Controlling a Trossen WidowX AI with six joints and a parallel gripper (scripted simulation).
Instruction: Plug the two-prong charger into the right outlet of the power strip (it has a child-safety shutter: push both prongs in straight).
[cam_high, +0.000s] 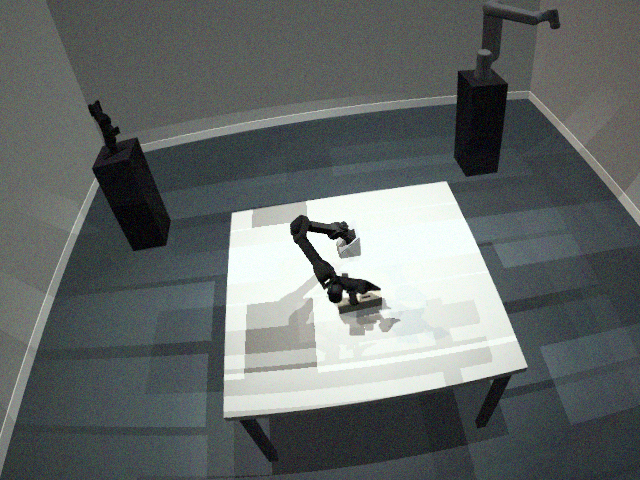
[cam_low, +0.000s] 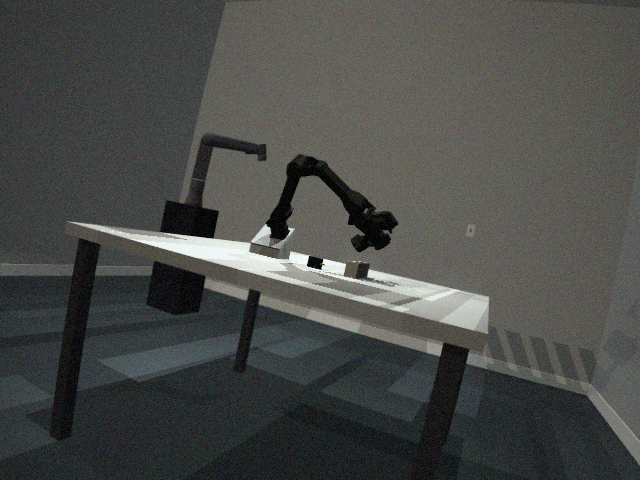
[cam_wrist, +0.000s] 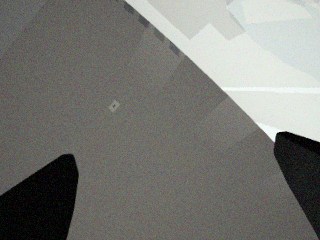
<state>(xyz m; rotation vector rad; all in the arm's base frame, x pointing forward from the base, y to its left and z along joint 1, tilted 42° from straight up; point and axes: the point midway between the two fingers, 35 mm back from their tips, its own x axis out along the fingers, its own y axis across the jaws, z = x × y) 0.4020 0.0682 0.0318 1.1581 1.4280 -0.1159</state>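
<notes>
Now: gripper tip 190 mm past the two-prong charger, 130 mm to the left of it and 140 mm above it.
</notes>
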